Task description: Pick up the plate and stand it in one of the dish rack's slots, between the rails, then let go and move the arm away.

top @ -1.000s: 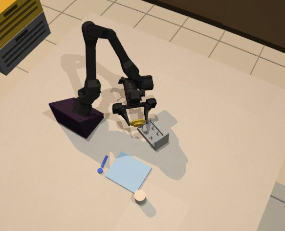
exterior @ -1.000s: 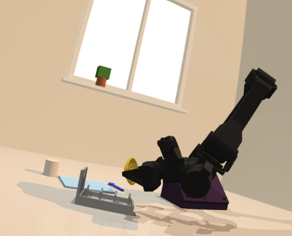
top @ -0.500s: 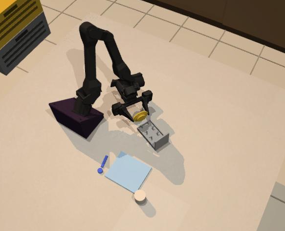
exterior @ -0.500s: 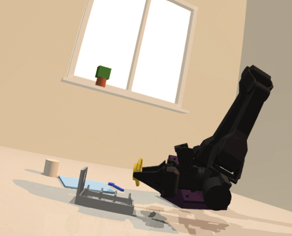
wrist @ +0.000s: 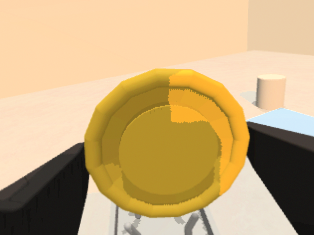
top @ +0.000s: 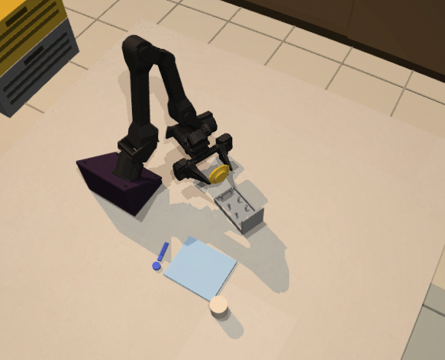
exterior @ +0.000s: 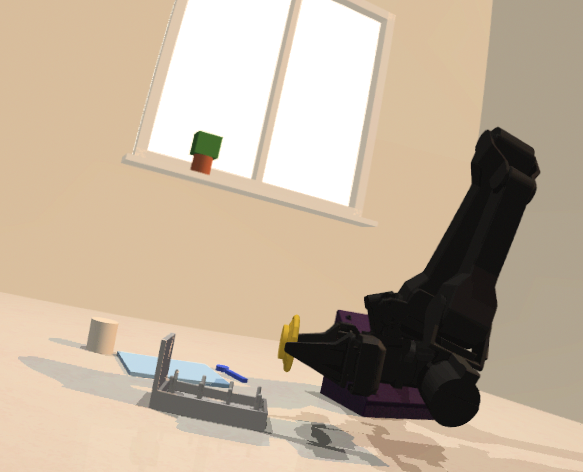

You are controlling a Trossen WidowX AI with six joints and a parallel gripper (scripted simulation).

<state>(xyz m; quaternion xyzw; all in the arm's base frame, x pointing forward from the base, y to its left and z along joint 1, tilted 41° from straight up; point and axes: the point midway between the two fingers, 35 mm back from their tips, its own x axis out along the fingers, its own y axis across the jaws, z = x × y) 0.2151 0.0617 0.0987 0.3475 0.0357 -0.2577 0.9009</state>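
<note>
Now: gripper tip 80 mm above the grey dish rack, 60 mm short of it and 30 mm to the left of it. Round my gripper tip: blue spoon: 250 mm to the right, 100 mm below, 70 mm behind; light blue mat: 230 mm to the right, 100 mm below, 40 mm ahead; yellow plate: 10 mm behind.
</note>
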